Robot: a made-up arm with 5 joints.
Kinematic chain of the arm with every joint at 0, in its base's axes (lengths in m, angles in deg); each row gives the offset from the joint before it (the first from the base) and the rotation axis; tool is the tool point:
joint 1: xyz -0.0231 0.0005 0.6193 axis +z
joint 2: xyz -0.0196 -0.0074 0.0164 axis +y
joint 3: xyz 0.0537 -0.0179 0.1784 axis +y
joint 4: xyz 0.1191 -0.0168 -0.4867 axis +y
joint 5: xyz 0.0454 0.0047 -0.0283 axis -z
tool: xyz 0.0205 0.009 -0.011
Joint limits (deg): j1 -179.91..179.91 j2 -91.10..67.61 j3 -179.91..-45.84 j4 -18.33..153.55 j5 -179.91..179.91
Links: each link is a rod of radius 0.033 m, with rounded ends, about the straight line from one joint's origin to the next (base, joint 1, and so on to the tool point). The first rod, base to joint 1, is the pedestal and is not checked.
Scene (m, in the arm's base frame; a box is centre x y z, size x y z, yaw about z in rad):
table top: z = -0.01
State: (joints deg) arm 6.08 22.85 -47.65 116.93 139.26
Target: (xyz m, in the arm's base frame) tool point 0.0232 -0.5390 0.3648
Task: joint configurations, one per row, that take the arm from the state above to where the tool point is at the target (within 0.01 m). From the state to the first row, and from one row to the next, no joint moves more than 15 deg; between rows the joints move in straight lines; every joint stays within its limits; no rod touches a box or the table.
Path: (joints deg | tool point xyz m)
1: -8.08 26.87 -54.14 113.46 137.75 | 0.3658 -0.1131 0.3537
2: -22.23 30.90 -60.63 109.98 136.24 | 0.3533 -0.2161 0.3547
3: -36.39 34.92 -67.12 106.51 134.74 | 0.3118 -0.3187 0.3563
4: -50.54 38.94 -73.61 103.03 133.23 | 0.2410 -0.4123 0.3584
5: -64.70 42.96 -80.10 99.56 131.72 | 0.1431 -0.4884 0.3613
6: -78.85 46.99 -86.59 96.08 130.21 | 0.0232 -0.5390 0.3648

